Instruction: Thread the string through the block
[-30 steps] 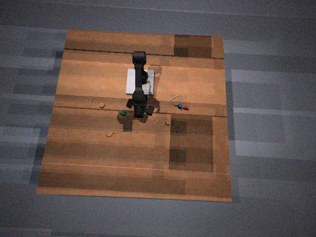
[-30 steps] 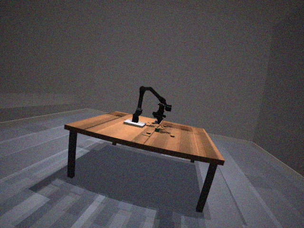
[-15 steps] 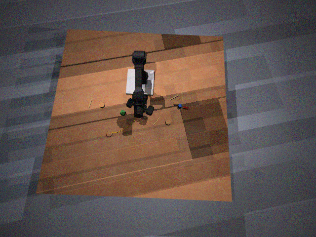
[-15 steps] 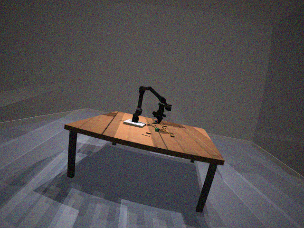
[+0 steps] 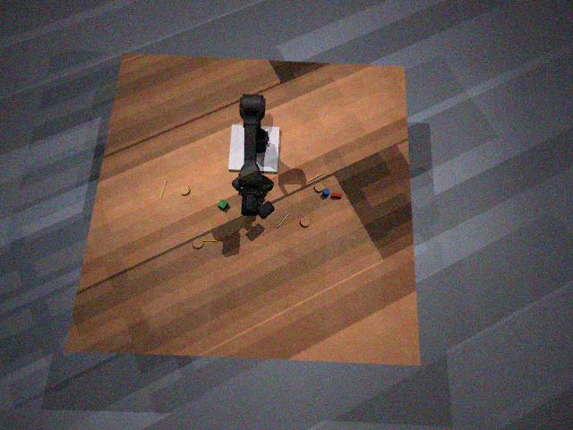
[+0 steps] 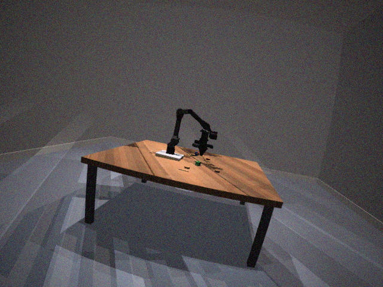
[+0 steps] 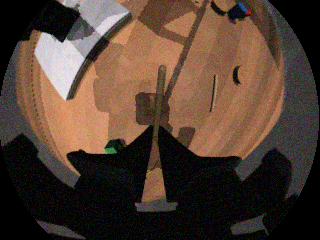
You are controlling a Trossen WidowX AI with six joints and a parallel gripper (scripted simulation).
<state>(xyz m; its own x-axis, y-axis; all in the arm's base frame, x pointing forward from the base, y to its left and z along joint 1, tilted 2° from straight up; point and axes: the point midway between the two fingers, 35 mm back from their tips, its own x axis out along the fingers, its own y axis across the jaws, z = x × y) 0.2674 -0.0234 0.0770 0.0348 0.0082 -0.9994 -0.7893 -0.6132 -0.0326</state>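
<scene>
My gripper tip is now 1 cm to the right of the thin wooden stick and 1 cm past it. From my gripper tip the other things lie so: green block: 13 cm to the right, 4 cm below, 2 cm behind; then round wooden button: 23 cm to the right, 14 cm ahead, 5 cm below; then blue piece: 30 cm to the left, 4 cm below, 4 cm behind.
</scene>
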